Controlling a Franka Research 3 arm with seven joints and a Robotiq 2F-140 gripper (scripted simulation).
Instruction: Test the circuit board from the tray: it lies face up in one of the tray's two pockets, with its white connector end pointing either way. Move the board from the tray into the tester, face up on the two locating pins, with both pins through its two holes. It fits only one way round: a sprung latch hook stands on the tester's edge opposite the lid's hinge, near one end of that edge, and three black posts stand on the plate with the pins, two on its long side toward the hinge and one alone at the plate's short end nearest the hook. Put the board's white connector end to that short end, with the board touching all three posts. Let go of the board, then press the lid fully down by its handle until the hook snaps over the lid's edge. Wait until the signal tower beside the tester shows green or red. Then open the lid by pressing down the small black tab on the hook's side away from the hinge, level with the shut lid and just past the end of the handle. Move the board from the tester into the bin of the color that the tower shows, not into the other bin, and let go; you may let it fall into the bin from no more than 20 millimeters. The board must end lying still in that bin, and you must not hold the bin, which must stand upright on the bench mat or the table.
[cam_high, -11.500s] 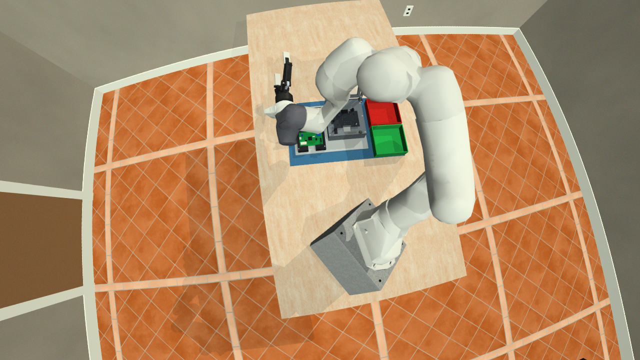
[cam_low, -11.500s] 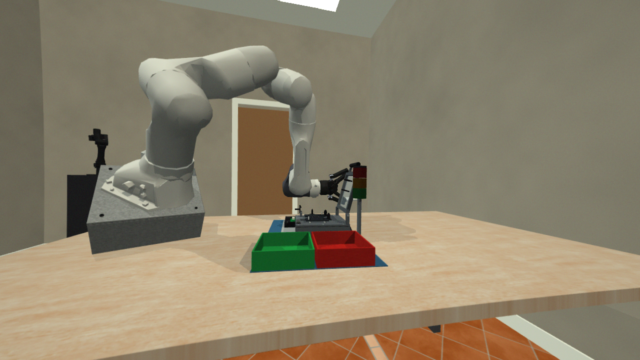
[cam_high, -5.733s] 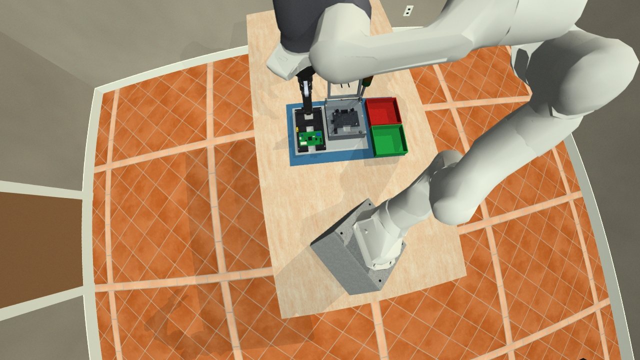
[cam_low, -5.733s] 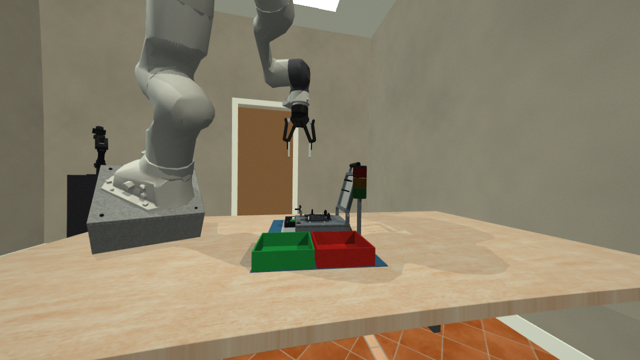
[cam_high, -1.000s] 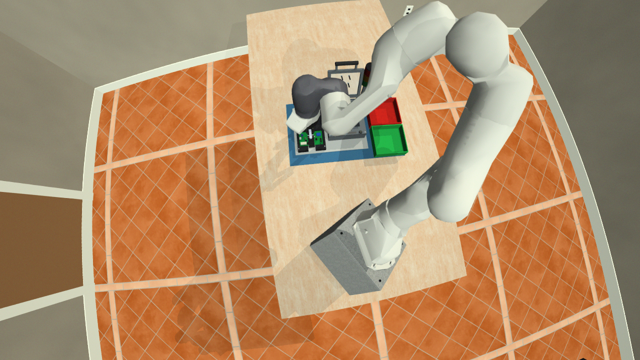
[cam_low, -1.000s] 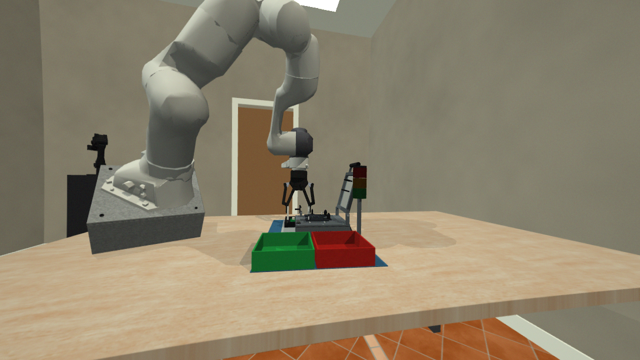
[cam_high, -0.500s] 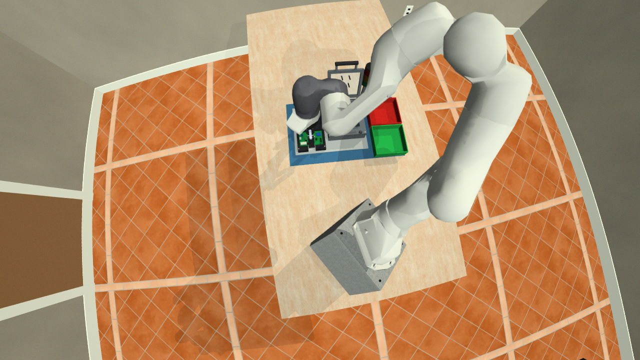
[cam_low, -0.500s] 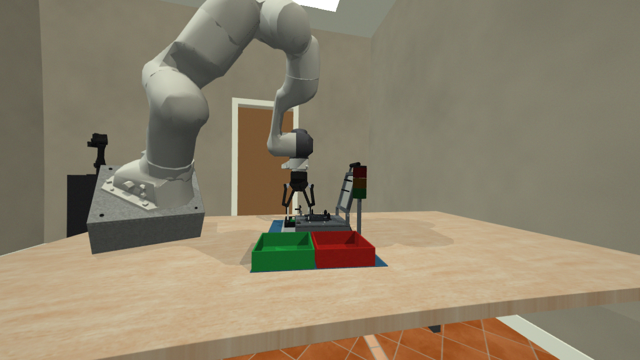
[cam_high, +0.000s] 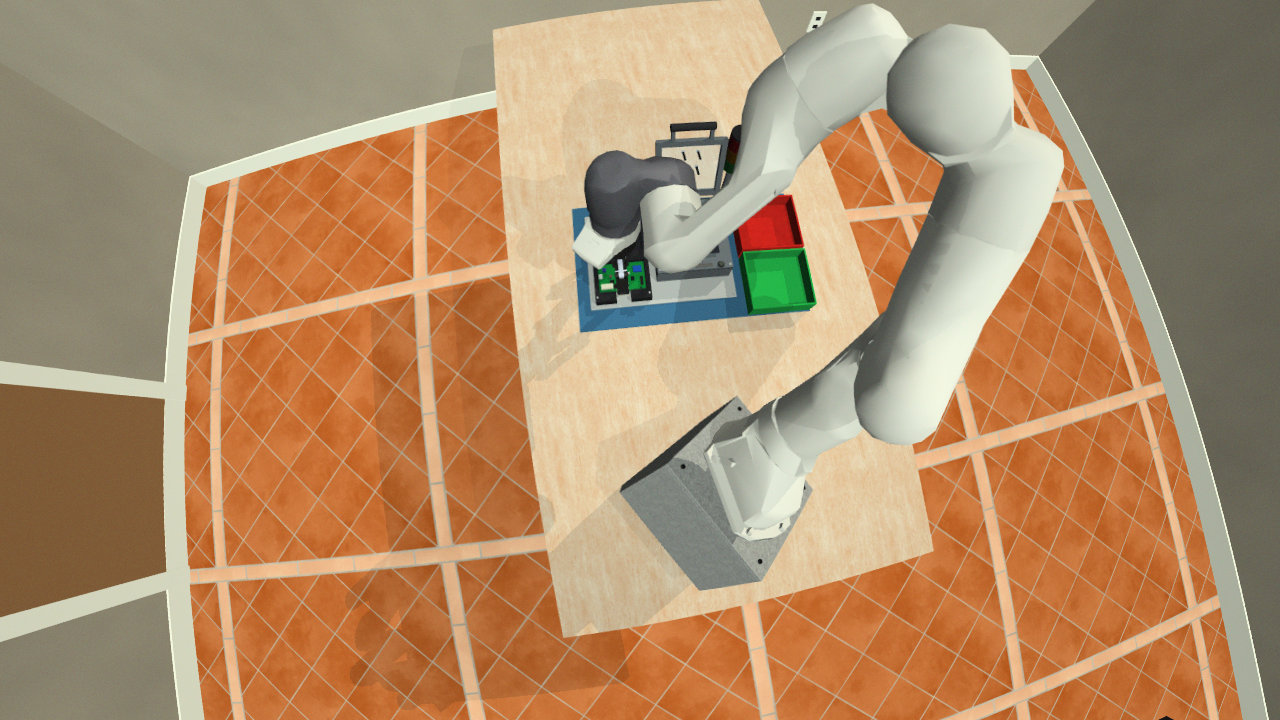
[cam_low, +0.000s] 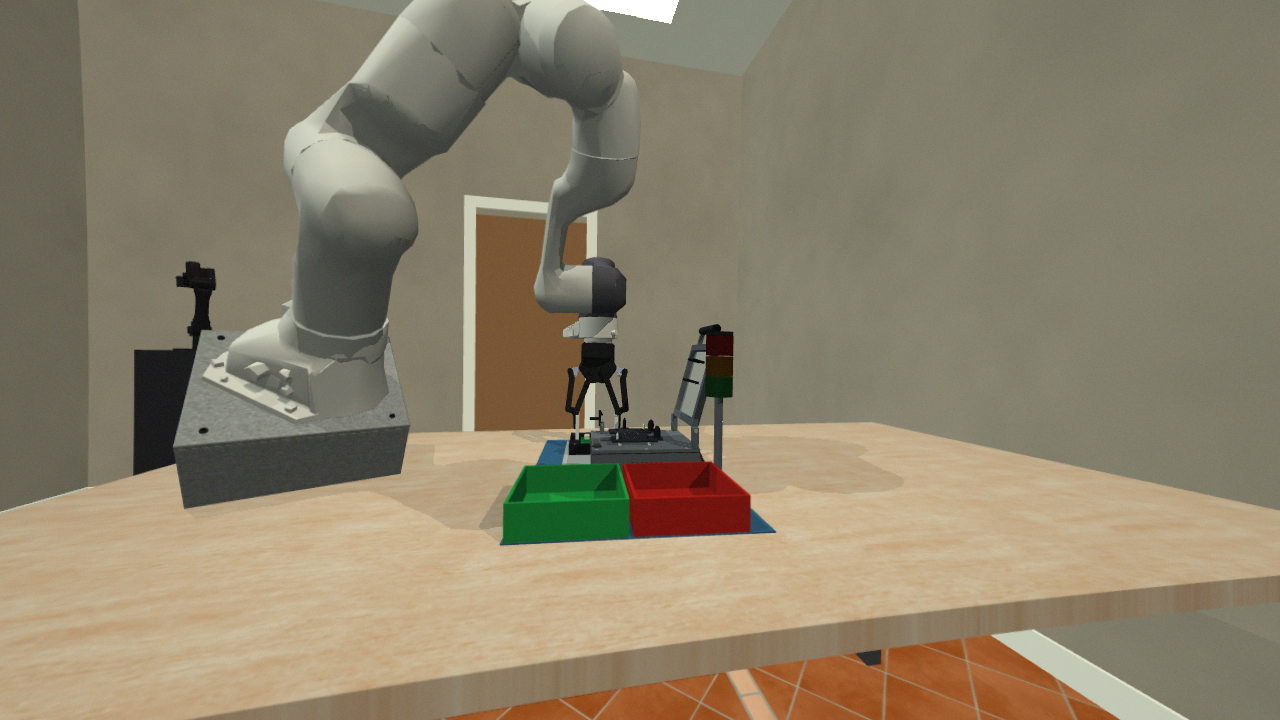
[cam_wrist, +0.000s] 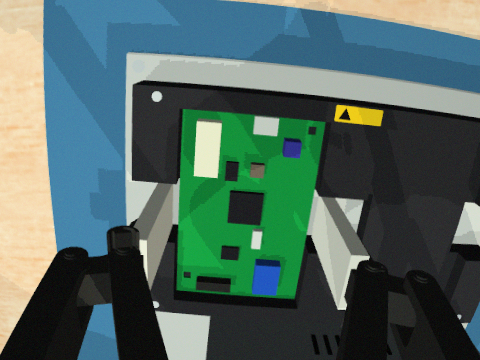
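The green circuit board lies 2 cm below my hand. The rest, counted from my hand: latch hook 11 cm to the right, 5 cm above, 1 cm behind; then tester plate 17 cm to the right, 6 cm ahead, 3 cm above; then tester lid 18 cm to the right, 18 cm ahead, 14 cm above.
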